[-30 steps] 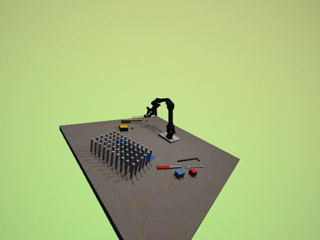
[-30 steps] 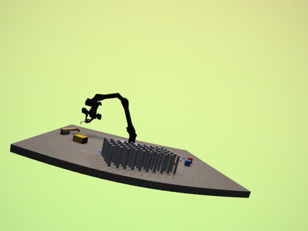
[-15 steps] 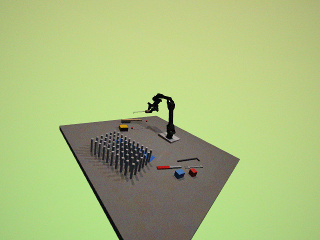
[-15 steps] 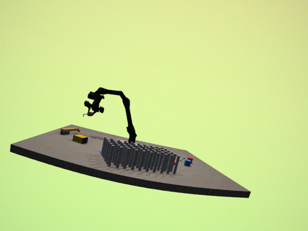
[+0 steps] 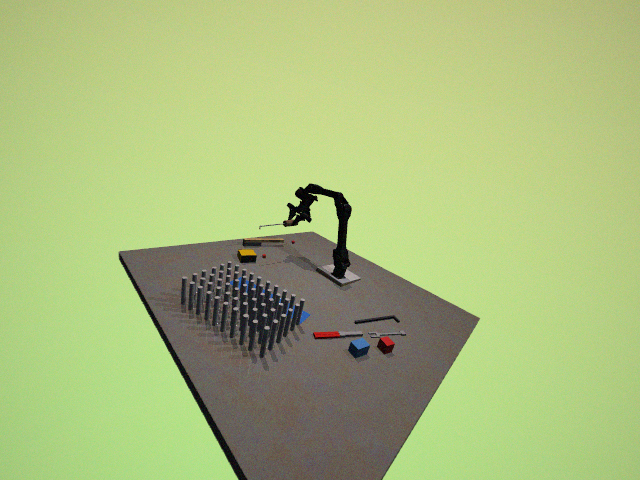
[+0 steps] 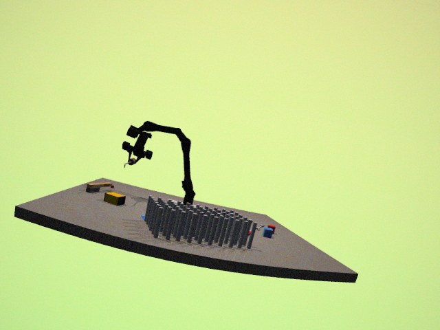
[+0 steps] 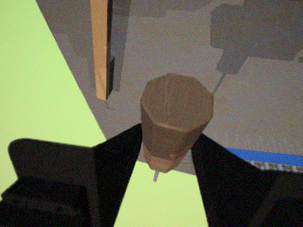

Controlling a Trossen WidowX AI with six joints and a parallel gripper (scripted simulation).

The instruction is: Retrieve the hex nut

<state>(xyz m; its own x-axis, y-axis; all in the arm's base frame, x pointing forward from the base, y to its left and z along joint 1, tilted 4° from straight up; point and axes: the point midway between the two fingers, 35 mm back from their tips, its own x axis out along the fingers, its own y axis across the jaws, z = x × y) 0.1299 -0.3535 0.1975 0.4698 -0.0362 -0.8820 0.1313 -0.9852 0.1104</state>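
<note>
Now: the blue taped strip 390 mm to the left of my gripper tip, 320 mm ahead of it and 200 mm below it. The rest, counted from my gripper tip: brown-handled tool 100 mm ahead, 10 mm to the left, 10 mm below; yellow block 260 mm ahead, 180 mm below, 20 mm to the left; hex nut 490 mm to the left, 450 mm ahead, 190 mm below.
</note>
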